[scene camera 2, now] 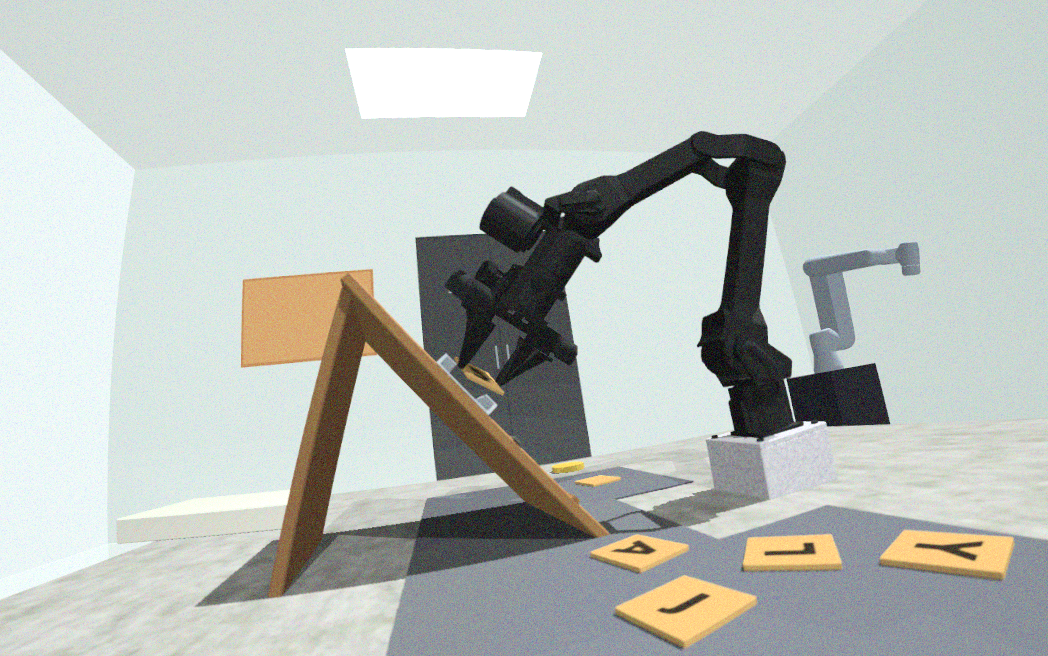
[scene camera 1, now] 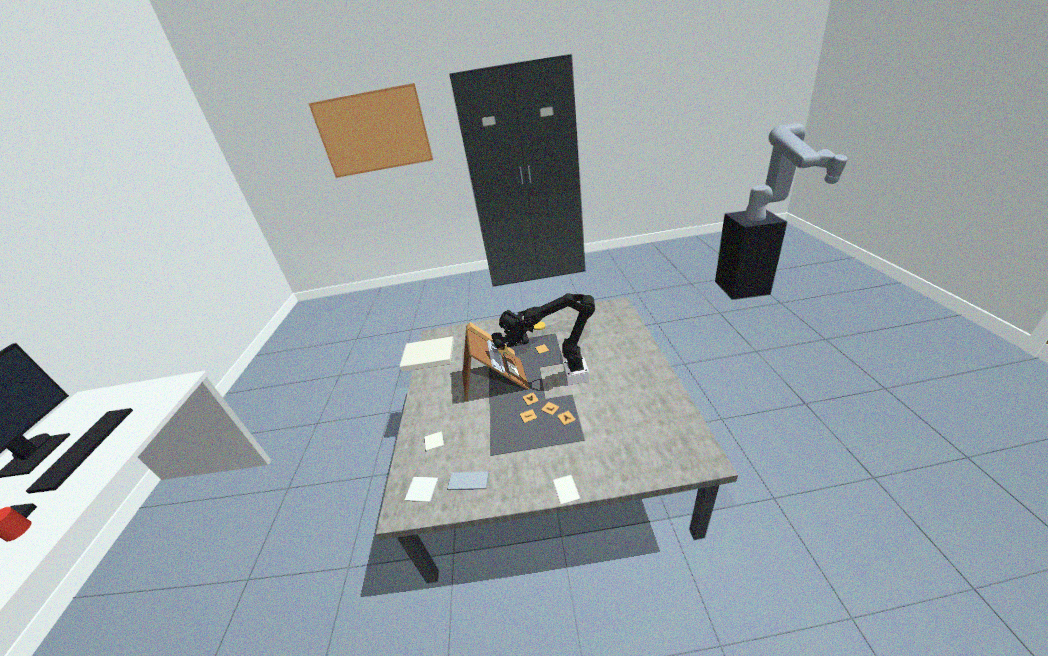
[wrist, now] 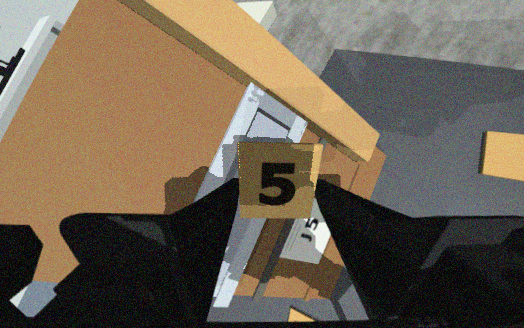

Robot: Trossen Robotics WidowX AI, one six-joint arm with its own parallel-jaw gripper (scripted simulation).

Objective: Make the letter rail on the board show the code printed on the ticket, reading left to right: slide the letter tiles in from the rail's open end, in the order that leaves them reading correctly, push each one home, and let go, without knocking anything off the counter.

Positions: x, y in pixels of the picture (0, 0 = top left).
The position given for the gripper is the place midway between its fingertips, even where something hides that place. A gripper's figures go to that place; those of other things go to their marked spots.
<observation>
The gripper (scene camera 2: 478, 376): 53 cm from the lens. A cream slab (scene camera 2: 254, 512) is 77 cm from the lens. A wooden board (scene camera 2: 359, 318) is 50 cm from the lens. The marked spots on the wooden board and the cream slab are 39 cm apart.
</observation>
